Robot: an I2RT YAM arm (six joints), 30 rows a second.
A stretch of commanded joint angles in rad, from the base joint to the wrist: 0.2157, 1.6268, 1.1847, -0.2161, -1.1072, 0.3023; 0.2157, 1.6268, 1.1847, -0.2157, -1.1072, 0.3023; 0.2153, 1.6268, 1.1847, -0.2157, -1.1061, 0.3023; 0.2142, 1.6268, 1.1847, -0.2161, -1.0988, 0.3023; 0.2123, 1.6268, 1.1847, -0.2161, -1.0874, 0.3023; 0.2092, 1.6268, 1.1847, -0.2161, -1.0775, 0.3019; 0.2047, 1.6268, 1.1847, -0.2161, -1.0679, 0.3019; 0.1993, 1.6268, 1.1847, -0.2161, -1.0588, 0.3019; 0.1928, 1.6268, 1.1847, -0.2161, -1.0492, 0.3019; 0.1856, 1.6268, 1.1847, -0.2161, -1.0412, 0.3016; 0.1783, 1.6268, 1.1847, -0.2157, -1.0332, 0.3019; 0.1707, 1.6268, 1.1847, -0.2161, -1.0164, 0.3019; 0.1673, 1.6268, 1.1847, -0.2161, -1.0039, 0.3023; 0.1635, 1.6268, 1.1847, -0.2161, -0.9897, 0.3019; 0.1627, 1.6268, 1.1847, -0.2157, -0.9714, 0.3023; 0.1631, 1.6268, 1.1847, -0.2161, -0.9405, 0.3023; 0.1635, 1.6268, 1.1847, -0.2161, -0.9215, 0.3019; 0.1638, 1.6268, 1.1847, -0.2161, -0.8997, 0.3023; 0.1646, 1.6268, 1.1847, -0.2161, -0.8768, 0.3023; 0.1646, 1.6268, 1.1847, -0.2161, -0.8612, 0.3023; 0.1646, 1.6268, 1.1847, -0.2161, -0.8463, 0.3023
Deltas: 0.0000, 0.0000, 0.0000, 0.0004, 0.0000, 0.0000; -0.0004, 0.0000, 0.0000, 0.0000, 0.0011, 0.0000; -0.0011, 0.0000, 0.0000, -0.0004, 0.0073, 0.0000; -0.0019, 0.0000, 0.0000, 0.0000, 0.0114, 0.0000; -0.0031, 0.0000, 0.0000, 0.0000, 0.0099, -0.0004; -0.0045, 0.0000, 0.0000, 0.0000, 0.0096, 0.0000; -0.0054, 0.0000, 0.0000, 0.0000, 0.0091, 0.0000; -0.0065, 0.0000, 0.0000, 0.0000, 0.0096, 0.0000; -0.0072, 0.0000, 0.0000, 0.0000, 0.0080, -0.0003; -0.0073, 0.0000, 0.0000, 0.0004, 0.0080, 0.0003; -0.0076, 0.0000, 0.0000, -0.0004, 0.0168, 0.0000; -0.0034, 0.0000, 0.0000, 0.0000, 0.0125, 0.0004; -0.0038, 0.0000, 0.0000, 0.0000, 0.0142, -0.0004; -0.0008, 0.0000, 0.0000, 0.0004, 0.0183, 0.0004; 0.0004, 0.0000, 0.0000, -0.0004, 0.0309, 0.0000; 0.0004, 0.0000, 0.0000, 0.0000, 0.0190, -0.0004; 0.0003, 0.0000, 0.0000, 0.0000, 0.0218, 0.0004; 0.0008, 0.0000, 0.0000, 0.0000, 0.0229, 0.0000; 0.0000, 0.0000, 0.0000, 0.0000, 0.0156, 0.0000; 0.0000, 0.0000, 0.0000, 0.0000, 0.0149, 0.0000
